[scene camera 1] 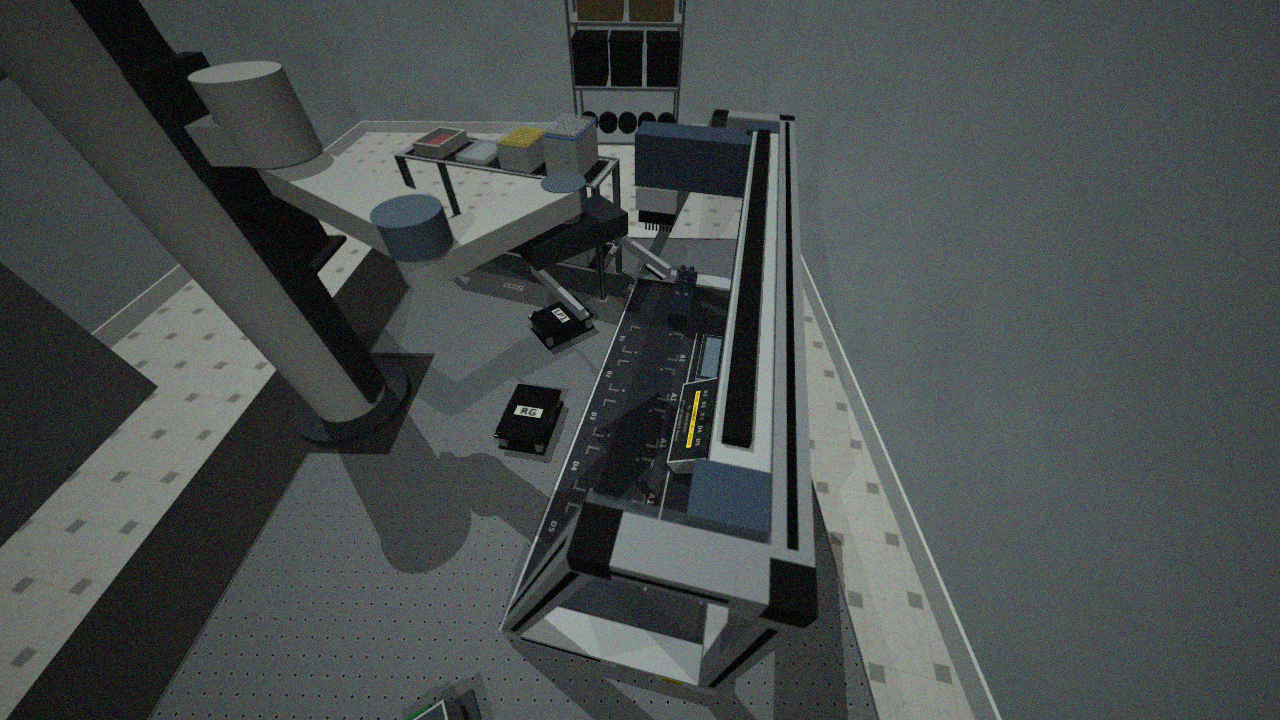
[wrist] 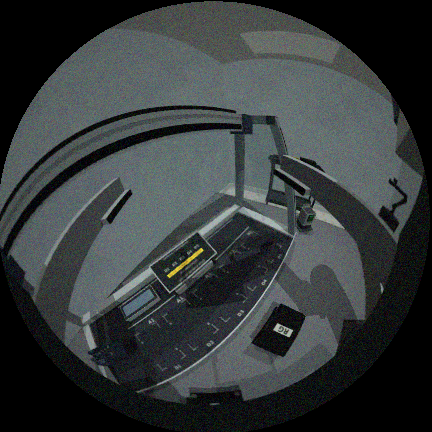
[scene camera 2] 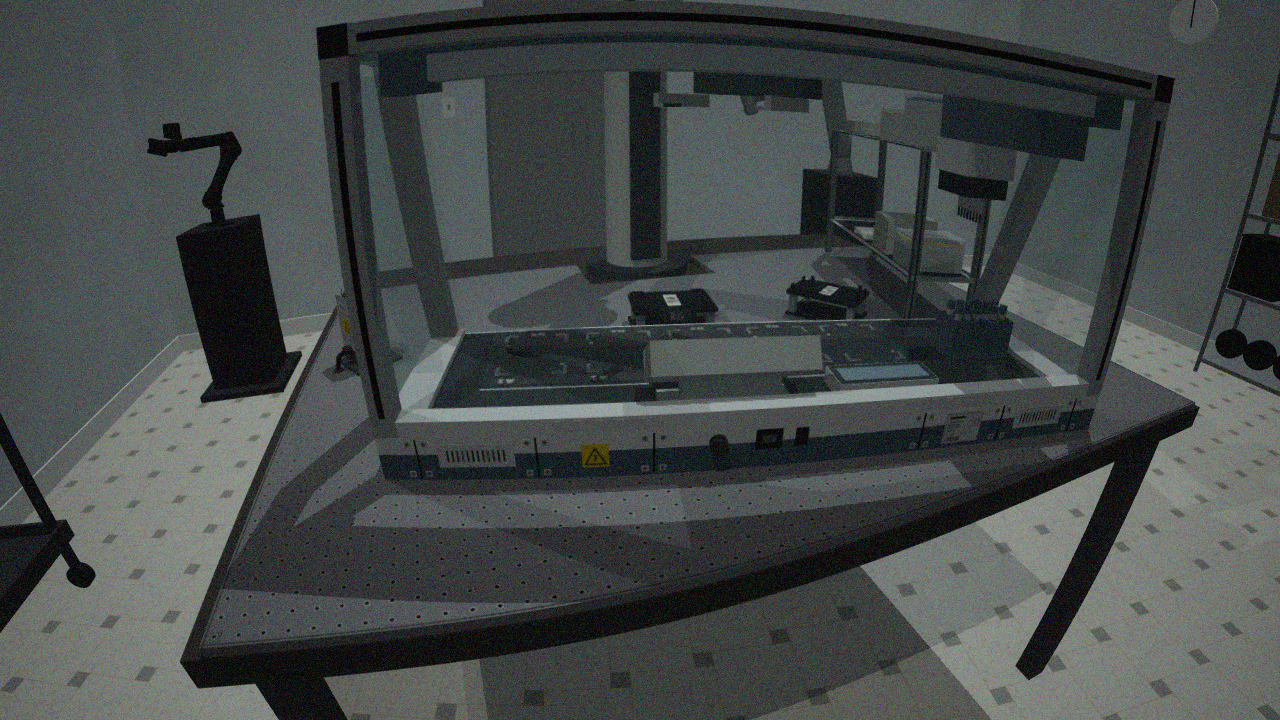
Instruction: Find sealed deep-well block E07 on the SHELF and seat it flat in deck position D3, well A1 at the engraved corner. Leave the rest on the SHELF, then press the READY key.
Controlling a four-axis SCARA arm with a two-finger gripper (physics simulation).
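The shelf (scene camera 1: 450,189) (scene camera 2: 919,223) stands beyond the arm. On its top stand a red-topped box (scene camera 1: 439,142), a pale low block (scene camera 1: 477,152), a yellow-topped block (scene camera 1: 521,149) and a tall clear block (scene camera 1: 570,145). No E07 label is legible, and the arm hides much of the lower level. Deck position D3 (scene camera 1: 626,425) (wrist: 220,300) is bare and in shadow; its engraved corner is hard to make out. My gripper (scene camera 1: 623,291) (wrist: 200,167) is open and empty, above the deck's far end beside the shelf. The READY key cannot be made out.
A frame (scene camera 1: 792,313) (scene camera 2: 335,223) surrounds the deck. A display panel (scene camera 1: 693,420) (wrist: 184,262) stands along one side. A dark block marked RG (scene camera 1: 529,417) (wrist: 278,330) and another dark block (scene camera 1: 561,323) lie beside the deck. A blue rack (scene camera 2: 975,331) stands at the deck's end.
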